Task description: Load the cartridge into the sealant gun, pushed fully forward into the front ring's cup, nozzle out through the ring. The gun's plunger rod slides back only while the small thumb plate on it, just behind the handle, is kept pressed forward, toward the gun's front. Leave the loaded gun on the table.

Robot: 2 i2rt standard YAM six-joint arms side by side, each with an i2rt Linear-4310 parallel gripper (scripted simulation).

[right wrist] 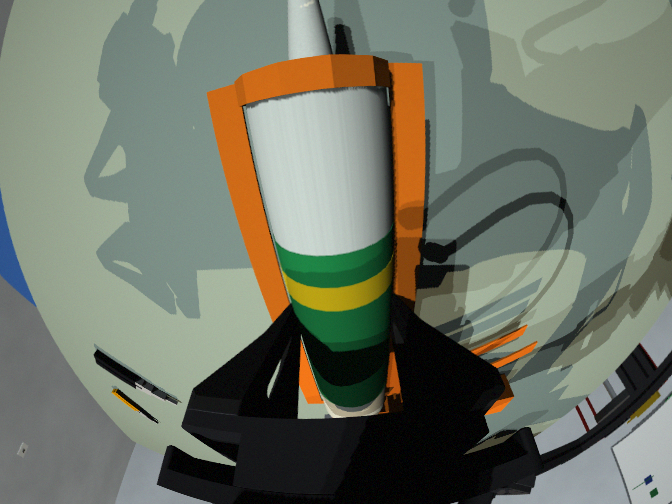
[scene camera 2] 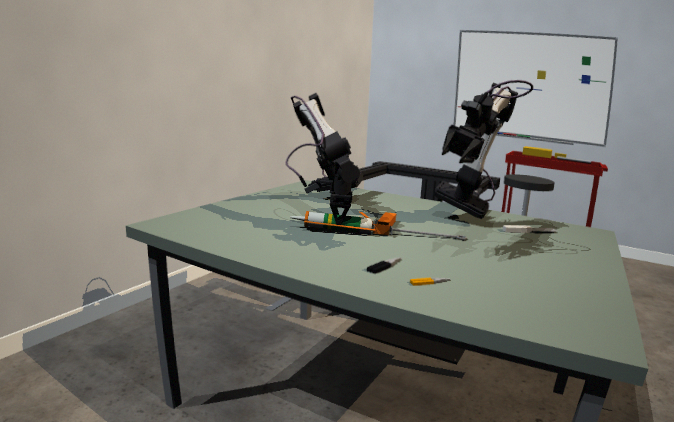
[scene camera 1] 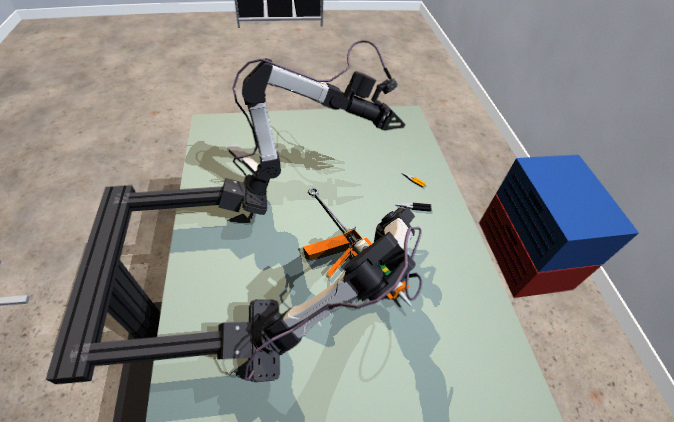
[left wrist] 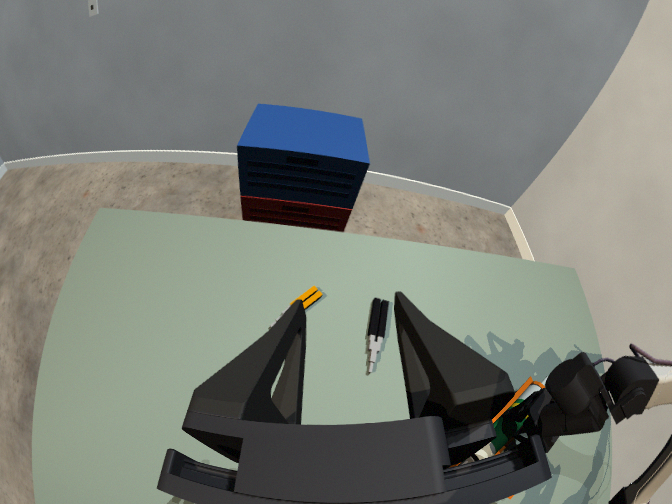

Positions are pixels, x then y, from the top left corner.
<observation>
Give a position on an orange sealant gun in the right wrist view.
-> At 404, 80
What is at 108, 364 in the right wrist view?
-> A black-handled tool.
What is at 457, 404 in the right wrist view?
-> My right gripper.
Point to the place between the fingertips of my right gripper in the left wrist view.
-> At 508, 423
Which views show my left gripper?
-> Scene camera 2, scene camera 1 and the left wrist view only.
</observation>
